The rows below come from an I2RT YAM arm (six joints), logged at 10 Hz.
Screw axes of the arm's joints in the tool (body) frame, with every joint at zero. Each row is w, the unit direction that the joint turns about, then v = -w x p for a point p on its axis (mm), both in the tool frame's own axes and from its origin. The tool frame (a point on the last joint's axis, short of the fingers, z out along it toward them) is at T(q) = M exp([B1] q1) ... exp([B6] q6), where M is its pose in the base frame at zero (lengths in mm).
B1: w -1 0 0 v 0 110.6 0
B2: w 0 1 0 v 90.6 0 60
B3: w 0 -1 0 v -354.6 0 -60
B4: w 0 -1 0 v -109.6 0 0
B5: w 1 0 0 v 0 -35.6 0
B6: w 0 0 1 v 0 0 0
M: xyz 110.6 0 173.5 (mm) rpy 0 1.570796 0 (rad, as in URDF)
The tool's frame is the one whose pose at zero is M.
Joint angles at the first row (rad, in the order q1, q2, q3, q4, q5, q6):
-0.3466 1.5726 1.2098 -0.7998 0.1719 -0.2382
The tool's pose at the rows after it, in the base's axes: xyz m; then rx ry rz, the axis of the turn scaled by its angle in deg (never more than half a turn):
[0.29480, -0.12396, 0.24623, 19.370, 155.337, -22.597]
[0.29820, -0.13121, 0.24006, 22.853, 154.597, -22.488]
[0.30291, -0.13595, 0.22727, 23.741, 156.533, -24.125]
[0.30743, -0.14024, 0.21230, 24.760, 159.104, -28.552]
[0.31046, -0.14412, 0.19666, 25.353, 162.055, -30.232]
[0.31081, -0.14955, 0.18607, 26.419, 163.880, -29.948]
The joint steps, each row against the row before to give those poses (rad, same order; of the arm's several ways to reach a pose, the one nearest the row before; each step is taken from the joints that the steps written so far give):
-0.0324 0.0080 0.0001 0.0458 -0.0001 0.0682
-0.0168 0.0248 0.0000 0.0282 0.0004 0.0283
-0.0050 0.0435 0.0000 0.0107 0.0260 0.0000
0.0001 0.0500 -0.0001 0.0073 0.0633 0.0000
-0.0042 0.0496 0.0001 -0.0008 0.0279 -0.0004
-0.0141 0.0328 0.0000 0.0008 -0.0004 0.0000

